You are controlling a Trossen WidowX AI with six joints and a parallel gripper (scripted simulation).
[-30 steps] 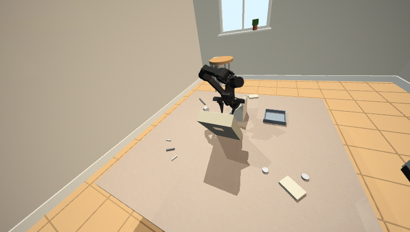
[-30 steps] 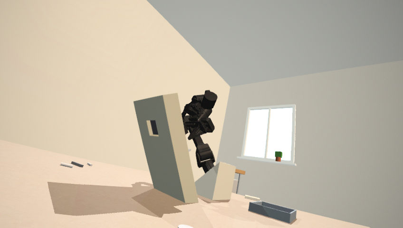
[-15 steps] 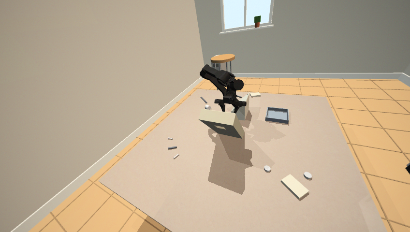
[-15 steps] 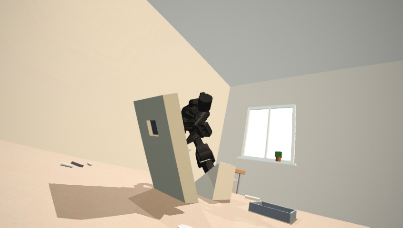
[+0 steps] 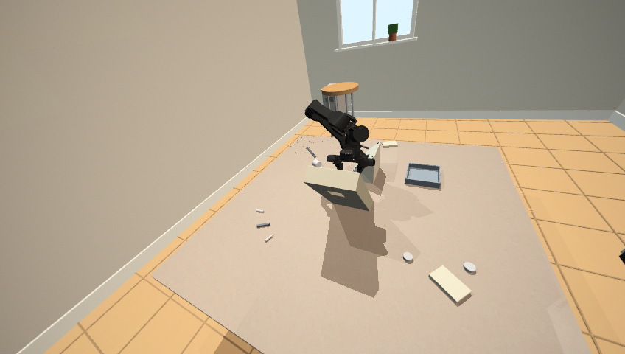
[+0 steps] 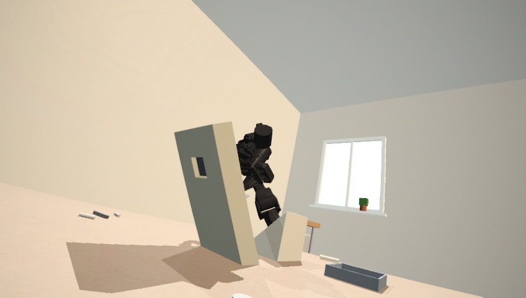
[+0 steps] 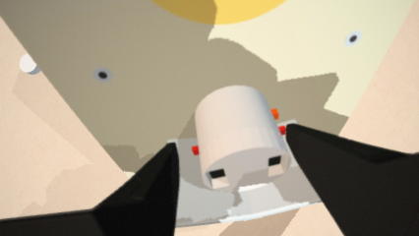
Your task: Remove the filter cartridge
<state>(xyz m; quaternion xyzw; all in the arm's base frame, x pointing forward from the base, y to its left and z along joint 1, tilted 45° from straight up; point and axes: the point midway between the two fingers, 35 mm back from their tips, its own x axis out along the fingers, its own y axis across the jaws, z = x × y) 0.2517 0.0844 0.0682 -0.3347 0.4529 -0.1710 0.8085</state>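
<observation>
Now: gripper tip right at the filter cartridge. The rest, counted from my gripper tip: cream service panel: 4 cm ahead, 2 cm below; then grey-blue tray: 35 cm behind, 27 cm to the left, 17 cm below.
</observation>
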